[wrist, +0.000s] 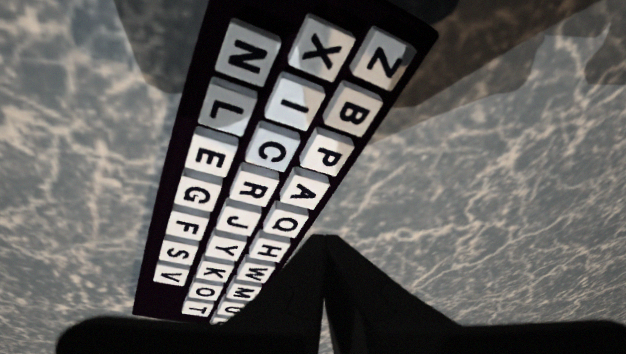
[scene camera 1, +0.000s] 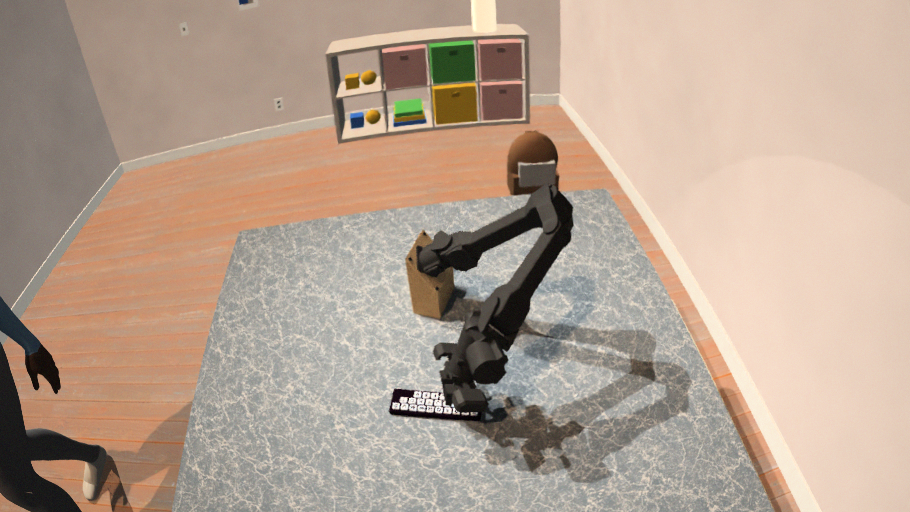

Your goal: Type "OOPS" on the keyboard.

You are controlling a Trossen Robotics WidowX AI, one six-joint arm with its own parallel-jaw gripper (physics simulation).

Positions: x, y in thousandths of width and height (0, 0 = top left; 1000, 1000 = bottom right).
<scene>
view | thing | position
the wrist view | gripper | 517, 699
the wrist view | black keyboard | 245, 846
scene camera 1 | gripper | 492, 790
</scene>
